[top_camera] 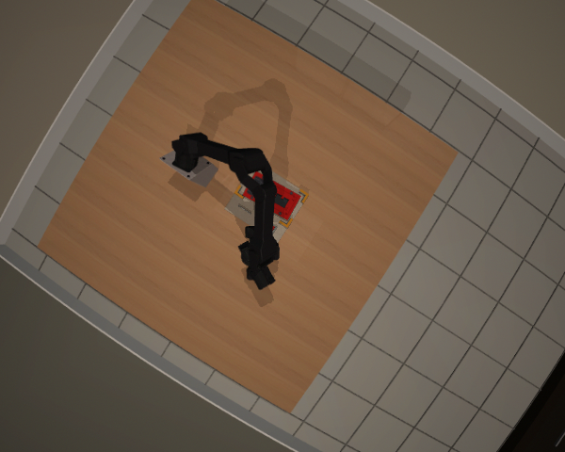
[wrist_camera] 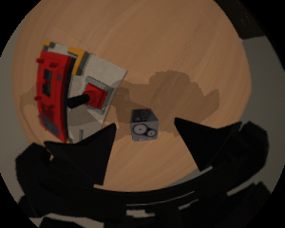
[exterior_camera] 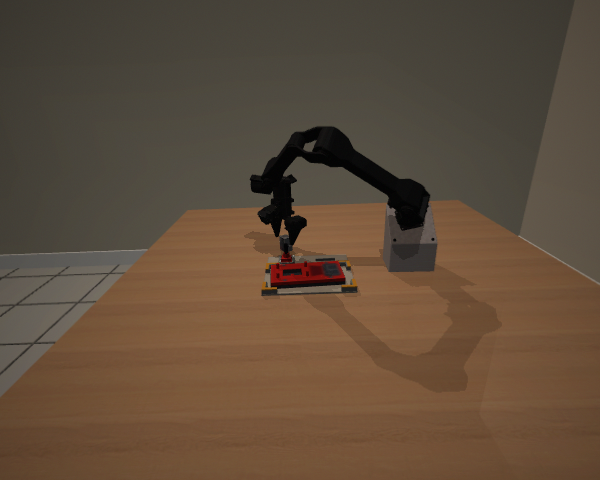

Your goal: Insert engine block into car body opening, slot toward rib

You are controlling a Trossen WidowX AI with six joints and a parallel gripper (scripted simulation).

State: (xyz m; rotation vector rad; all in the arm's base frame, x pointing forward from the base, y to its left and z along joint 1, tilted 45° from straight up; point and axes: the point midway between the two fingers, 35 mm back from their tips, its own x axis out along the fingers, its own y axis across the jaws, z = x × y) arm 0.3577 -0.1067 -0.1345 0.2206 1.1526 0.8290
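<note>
My gripper tip is 10 mm past the engine block and 10 mm above it.
</note>
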